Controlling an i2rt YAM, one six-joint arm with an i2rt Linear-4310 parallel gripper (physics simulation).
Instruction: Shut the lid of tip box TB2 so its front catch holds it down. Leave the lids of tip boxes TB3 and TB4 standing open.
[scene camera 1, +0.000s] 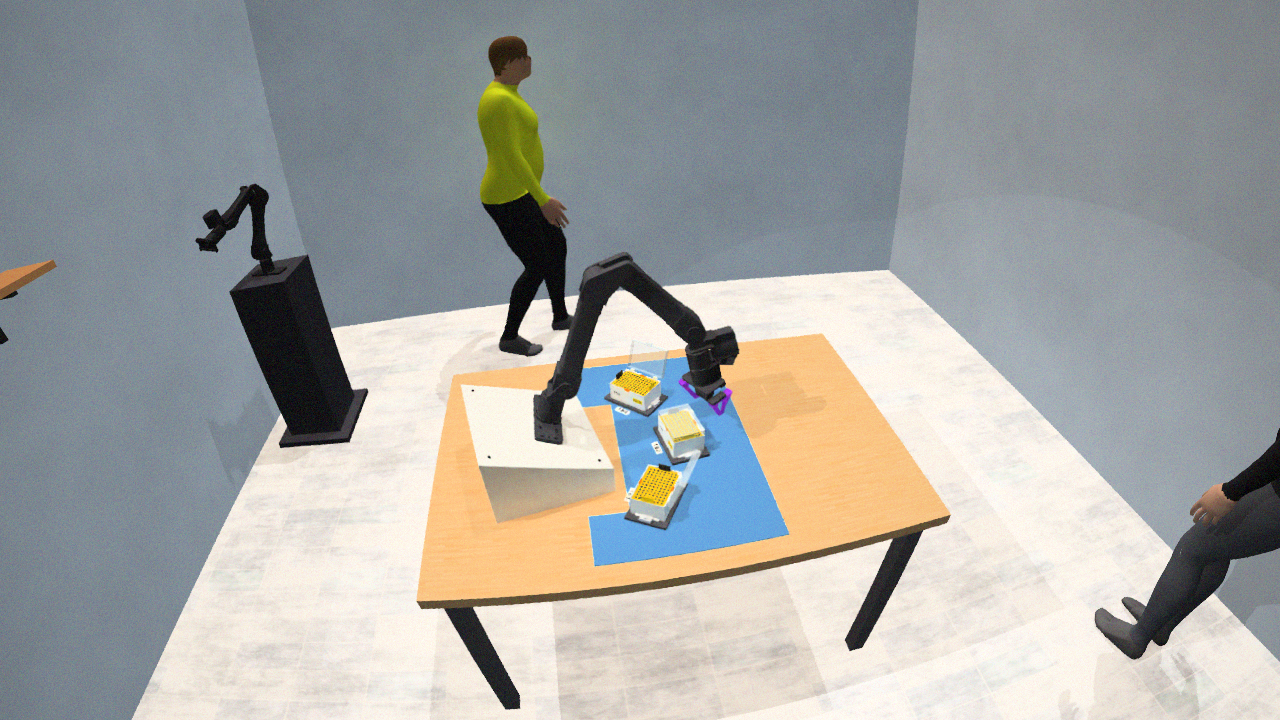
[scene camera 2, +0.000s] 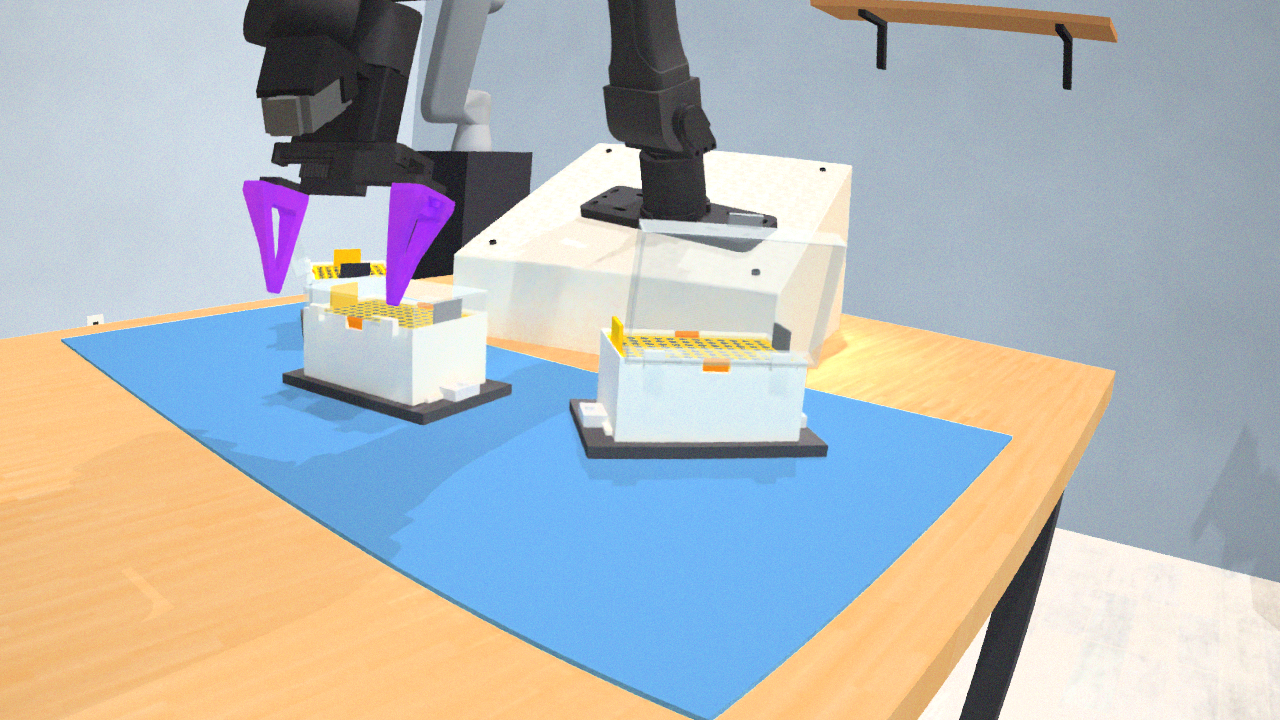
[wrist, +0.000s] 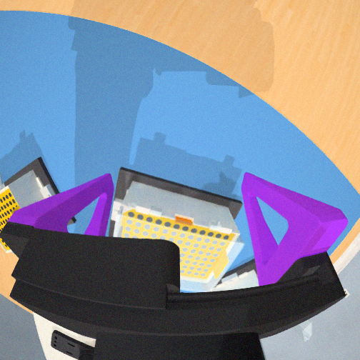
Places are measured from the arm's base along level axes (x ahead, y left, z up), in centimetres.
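Where they show: gripper, fingertip midpoint: (scene camera 1: 708, 405) (scene camera 2: 329, 299); arm's base, origin of the base link: (scene camera 1: 547, 419) (scene camera 2: 676, 220).
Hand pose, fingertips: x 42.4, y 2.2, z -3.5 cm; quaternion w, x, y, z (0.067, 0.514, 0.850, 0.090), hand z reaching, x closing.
Observation:
Each offset is from my fingertips to the top centre of the thing. "spot": to the spot under its first point. Level surfaces: height alone.
No box labels are readable. The middle tip box {dx -9.5, dy -3.8, dz -0.6 cm} (scene camera 1: 682, 436) (scene camera 2: 358, 360) (wrist: 172, 252) has its clear lid lying down over yellow tips; whether its catch is hooked cannot be told. A tip box {dx -18.3, dy +16.7, dz -1.7 cm} (scene camera 1: 656, 493) (scene camera 2: 698, 394) near the table's front has its clear lid (scene camera 1: 690, 470) (scene camera 2: 707, 277) standing open. The far tip box (scene camera 1: 635, 391) (scene camera 2: 326, 291) has its clear lid {spot: dx -12.6, dy +22.9, dz +1.5 cm} (scene camera 1: 648, 359) standing open. My gripper (scene camera 1: 703, 397) (scene camera 2: 333, 296) (wrist: 177, 180) is open and empty, above the mat beside the middle box. In scene camera 2, one finger overlaps that box's top. In the wrist view, my gripper body hides its lower part.
The boxes stand on dark base plates on a blue mat {dz -8.3 cm} (scene camera 1: 742, 501) (scene camera 2: 617, 555) (wrist: 45, 75) on the wooden table {dz -8.6 cm} (scene camera 1: 850, 465) (scene camera 2: 107, 555). My arm rises from a white sloped block (scene camera 1: 510, 420) (scene camera 2: 537, 308). In the wrist view, parts of other boxes show at the left edge and lower right.

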